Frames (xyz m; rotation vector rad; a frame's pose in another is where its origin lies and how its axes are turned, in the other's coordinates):
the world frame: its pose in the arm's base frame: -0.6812 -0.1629 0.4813 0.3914 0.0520 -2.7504
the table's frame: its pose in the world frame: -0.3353 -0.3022 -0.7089 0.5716 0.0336 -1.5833
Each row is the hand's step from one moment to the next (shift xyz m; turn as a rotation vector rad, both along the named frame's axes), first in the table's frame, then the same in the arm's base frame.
Working: the table's frame: its pose in the arm's base frame: -0.3018 0.2964 -0.1115 -0.3238 0.3118 1.8044

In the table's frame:
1: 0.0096 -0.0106 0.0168 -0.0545 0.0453 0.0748
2: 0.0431 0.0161 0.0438 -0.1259 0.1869 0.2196
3: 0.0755 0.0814 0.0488 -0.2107 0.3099 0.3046
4: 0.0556 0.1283 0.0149 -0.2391 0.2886 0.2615
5: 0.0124 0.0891 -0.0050 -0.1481 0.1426 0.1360
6: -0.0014 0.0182 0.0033 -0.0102 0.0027 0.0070
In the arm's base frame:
1: 0.0070 0.0175 0.0115 -0.0347 -0.0318 0.0917
2: -0.0286 0.0509 0.0249 -0.1623 -0.0763 0.2586
3: -0.1001 0.0655 0.0200 -0.2653 -0.1506 0.3744
4: -0.1387 0.0233 -0.0018 -0.2352 -0.1869 0.3444
5: -0.0890 -0.0130 -0.0056 -0.1092 -0.1165 0.1878
6: -0.0175 -0.0045 0.0043 -0.0005 -0.0071 0.0104

